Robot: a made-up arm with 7 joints.
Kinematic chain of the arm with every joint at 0, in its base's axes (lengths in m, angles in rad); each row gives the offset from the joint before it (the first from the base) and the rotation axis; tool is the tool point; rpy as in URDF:
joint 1: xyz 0 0 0.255 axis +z
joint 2: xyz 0 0 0 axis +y
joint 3: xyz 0 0 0.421 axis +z
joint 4: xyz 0.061 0 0 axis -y
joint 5: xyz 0.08 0 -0.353 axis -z
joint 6: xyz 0 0 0 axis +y
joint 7: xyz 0.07 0 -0.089 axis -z
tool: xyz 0 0 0 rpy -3.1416 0 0
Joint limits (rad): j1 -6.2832..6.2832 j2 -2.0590..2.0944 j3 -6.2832..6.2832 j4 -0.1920..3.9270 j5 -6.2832..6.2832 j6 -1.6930..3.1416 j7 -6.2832..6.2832
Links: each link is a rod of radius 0.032 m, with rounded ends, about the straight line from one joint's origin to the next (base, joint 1, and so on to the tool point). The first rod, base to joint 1, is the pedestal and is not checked.
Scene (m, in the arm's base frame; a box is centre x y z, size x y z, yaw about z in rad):
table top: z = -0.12
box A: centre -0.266 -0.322 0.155 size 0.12 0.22 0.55 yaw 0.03
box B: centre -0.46 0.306 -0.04 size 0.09 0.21 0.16 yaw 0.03
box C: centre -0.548 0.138 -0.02 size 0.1 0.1 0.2 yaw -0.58
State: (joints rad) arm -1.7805 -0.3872 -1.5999 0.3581 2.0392 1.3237 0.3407
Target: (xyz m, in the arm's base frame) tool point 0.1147 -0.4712 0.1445
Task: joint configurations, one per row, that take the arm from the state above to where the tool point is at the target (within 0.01 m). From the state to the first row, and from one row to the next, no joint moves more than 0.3 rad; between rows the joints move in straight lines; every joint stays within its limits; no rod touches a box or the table.
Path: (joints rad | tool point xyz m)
1: -1.6800 -0.4010 -1.4398 0.6138 2.0102 1.3454 0.4959 | -0.3974 -0.0159 0.4146
2: -1.5795 -0.4148 -1.2798 0.8694 1.9811 1.3672 0.6512 | -0.4291 -0.0887 0.5369
3: -1.4790 -0.4286 -1.1197 1.1251 1.9521 1.3889 0.8064 | -0.4094 -0.1574 0.6718
4: -1.3785 -0.4424 -0.9596 1.3807 1.9230 1.4107 0.9616 | -0.3446 -0.1973 0.8059
5: -1.2780 -0.4561 -0.7996 1.6364 1.8940 1.4324 1.1169 | -0.2538 -0.1904 0.9258
6: -1.1775 -0.4699 -0.6395 1.8921 1.8649 1.4542 1.2721 | -0.1629 -0.1305 1.0199
7: -1.1202 -0.1836 -0.6183 1.6165 1.9123 1.4399 1.0392 | -0.0550 -0.3986 0.8738
8: -1.0630 0.1028 -0.5970 1.3410 1.9597 1.4257 0.8064 | 0.0466 -0.5503 0.6339
9: -1.0057 0.3891 -0.5758 1.0654 2.0071 1.4115 0.5735 | 0.1087 -0.5679 0.3676
10: -0.9484 0.6755 -0.5546 0.7899 2.0545 1.3972 0.3407 | 0.1147 -0.4712 0.1445

